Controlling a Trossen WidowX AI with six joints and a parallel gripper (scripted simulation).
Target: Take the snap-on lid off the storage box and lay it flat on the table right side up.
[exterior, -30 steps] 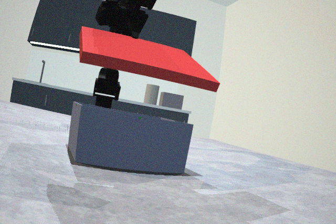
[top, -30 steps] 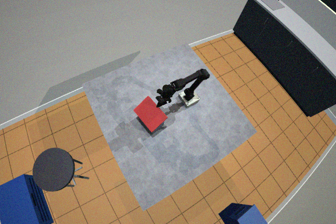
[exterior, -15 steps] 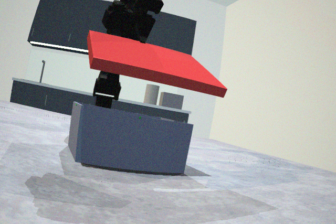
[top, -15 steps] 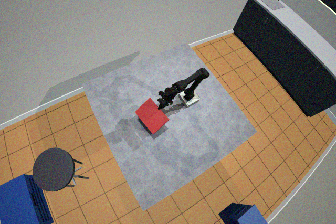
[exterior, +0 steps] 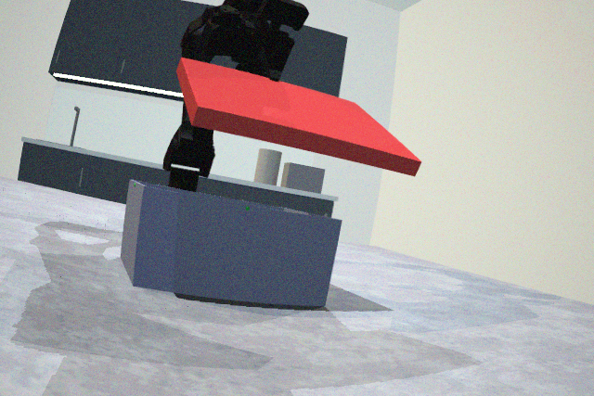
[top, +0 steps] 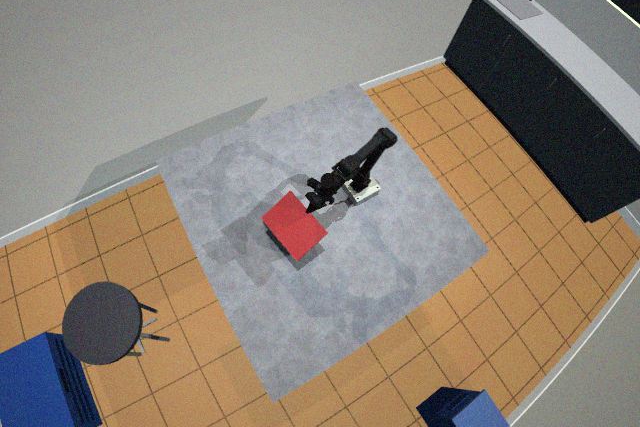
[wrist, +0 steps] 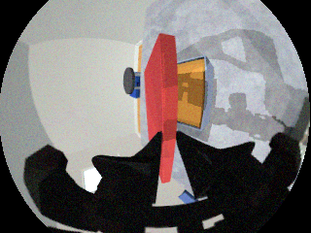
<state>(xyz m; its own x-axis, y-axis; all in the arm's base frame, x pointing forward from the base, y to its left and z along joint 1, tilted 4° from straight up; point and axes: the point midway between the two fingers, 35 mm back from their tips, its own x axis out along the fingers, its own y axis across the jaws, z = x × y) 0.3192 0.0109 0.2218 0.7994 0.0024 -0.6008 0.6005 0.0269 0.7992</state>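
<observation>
Now: the red lid 7 cm ahead of my gripper tip and 3 cm below it. From my gripper tip the other things lie so: blue-grey storage box: 19 cm below, 6 cm ahead, 5 cm to the right.
</observation>
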